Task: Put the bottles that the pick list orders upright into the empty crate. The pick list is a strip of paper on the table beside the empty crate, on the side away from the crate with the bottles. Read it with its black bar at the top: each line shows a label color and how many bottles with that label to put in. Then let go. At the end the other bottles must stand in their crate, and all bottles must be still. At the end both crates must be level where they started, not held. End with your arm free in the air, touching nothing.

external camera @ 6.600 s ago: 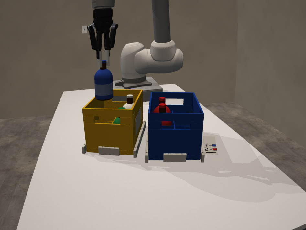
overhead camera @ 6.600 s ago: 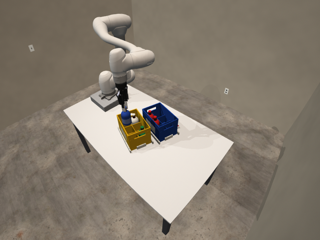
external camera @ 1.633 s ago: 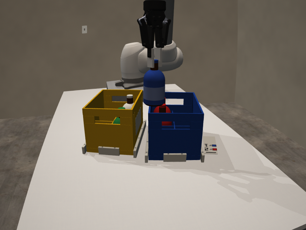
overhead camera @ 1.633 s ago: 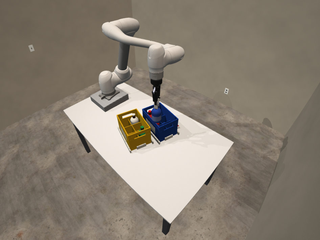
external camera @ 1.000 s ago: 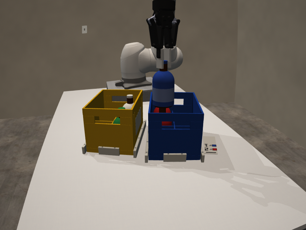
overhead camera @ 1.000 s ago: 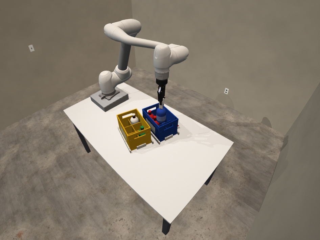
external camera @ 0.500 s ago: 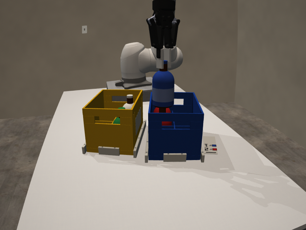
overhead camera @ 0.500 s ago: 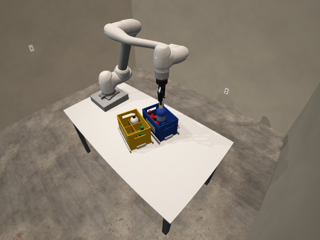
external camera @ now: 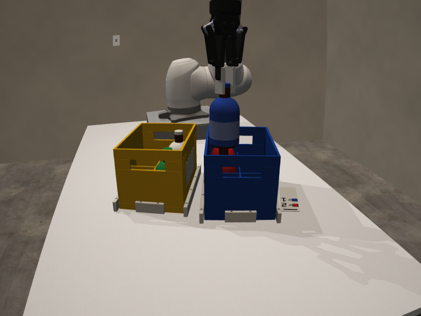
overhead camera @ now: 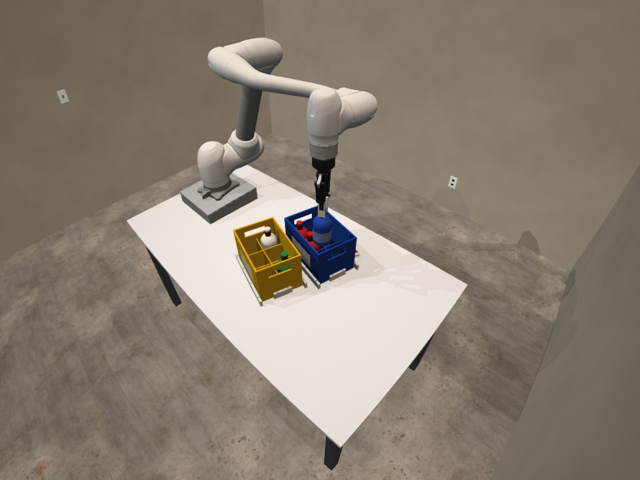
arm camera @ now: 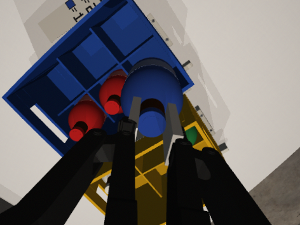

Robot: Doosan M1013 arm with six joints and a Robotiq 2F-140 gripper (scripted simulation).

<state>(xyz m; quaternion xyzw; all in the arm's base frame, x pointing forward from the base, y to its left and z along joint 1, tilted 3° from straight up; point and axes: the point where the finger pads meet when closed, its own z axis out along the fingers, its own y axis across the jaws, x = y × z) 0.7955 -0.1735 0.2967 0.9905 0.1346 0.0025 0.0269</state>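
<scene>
The blue bottle lies 8 cm below my hand. From my hand the other things lie so: yellow crate: 27 cm below, 20 cm behind, 11 cm to the right; then green bottle: 26 cm below, 12 cm to the right, 10 cm behind; then blue crate: 27 cm below, 8 cm to the left, 6 cm behind.
</scene>
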